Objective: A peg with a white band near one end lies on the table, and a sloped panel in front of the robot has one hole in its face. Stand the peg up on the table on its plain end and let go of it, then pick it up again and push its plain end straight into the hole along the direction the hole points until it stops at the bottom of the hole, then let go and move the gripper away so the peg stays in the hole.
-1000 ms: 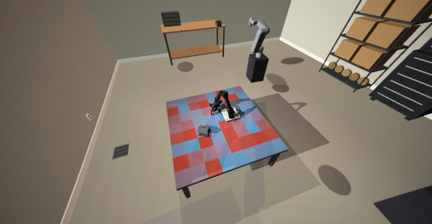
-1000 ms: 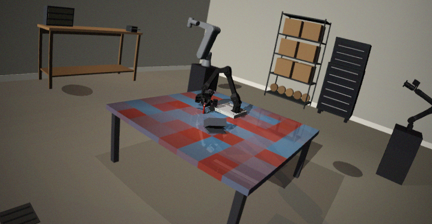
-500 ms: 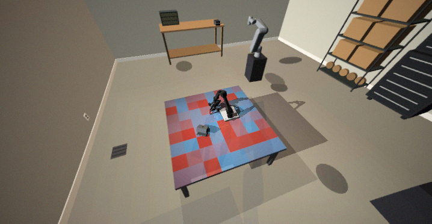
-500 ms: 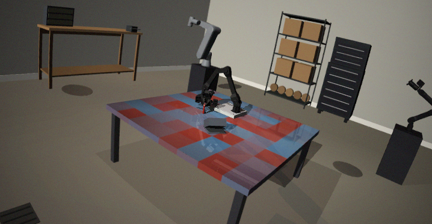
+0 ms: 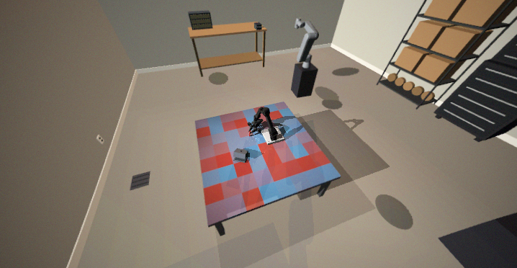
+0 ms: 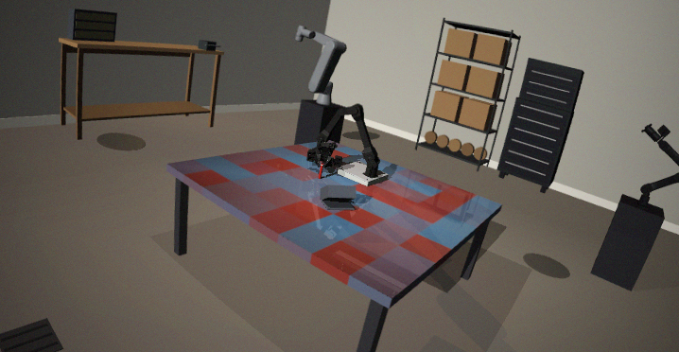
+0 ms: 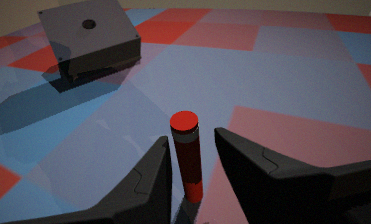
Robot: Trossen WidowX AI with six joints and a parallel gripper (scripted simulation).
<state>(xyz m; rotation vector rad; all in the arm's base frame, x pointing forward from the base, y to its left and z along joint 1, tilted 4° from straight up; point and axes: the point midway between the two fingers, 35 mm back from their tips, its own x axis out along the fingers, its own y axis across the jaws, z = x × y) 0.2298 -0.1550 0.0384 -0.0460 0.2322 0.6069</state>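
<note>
Right now the red peg is 10 mm below my gripper tip. From my gripper tip the other things lie so: grey sloped panel 270 mm to the left, 150 mm ahead, 10 mm below.
</note>
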